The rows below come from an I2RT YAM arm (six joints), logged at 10 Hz.
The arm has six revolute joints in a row. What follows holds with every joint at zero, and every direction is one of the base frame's. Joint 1 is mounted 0.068 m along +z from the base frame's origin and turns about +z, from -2.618 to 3.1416 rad. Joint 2 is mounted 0.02 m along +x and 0.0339 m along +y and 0.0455 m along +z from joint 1 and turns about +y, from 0 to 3.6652 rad. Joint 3 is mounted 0.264 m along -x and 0.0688 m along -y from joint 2 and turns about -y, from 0 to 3.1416 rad. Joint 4 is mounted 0.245 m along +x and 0.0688 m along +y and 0.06 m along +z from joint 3 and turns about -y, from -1.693 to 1.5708 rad. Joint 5 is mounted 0.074 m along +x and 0.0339 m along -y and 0.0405 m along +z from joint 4 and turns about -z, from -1.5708 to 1.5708 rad. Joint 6 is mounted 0.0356 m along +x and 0.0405 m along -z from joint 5 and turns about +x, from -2.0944 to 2.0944 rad. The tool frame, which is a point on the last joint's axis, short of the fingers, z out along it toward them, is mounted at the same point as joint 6; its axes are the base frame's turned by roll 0, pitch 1.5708 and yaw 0 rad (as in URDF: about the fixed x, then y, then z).
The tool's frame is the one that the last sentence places.
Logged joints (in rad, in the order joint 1, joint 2, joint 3, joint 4, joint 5, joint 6), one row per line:
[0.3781, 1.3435, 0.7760, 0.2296, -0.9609, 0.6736]
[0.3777, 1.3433, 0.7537, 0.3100, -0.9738, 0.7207]
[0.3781, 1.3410, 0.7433, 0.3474, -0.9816, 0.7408]
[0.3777, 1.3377, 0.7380, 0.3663, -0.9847, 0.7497]
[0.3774, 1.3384, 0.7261, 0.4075, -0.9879, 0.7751]
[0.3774, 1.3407, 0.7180, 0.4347, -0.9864, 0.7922]
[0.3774, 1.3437, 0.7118, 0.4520, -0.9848, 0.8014]
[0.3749, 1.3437, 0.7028, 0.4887, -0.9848, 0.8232]
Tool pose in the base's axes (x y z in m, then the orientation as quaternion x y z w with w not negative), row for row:
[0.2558, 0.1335, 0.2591, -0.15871, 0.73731, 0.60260, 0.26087]
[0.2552, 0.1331, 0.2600, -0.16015, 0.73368, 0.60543, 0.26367]
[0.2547, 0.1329, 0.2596, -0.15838, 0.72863, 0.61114, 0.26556]
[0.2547, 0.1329, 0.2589, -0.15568, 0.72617, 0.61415, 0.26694]
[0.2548, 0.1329, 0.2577, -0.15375, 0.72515, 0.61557, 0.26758]
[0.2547, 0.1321, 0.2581, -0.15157, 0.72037, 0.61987, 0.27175]
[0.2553, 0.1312, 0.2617, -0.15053, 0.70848, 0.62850, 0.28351]
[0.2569, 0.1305, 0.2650, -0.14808, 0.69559, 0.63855, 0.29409]
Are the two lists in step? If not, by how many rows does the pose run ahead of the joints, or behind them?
The pose runs 2 rows ahead of the joints: the pose in row i belongs to the joints in row i + 2.
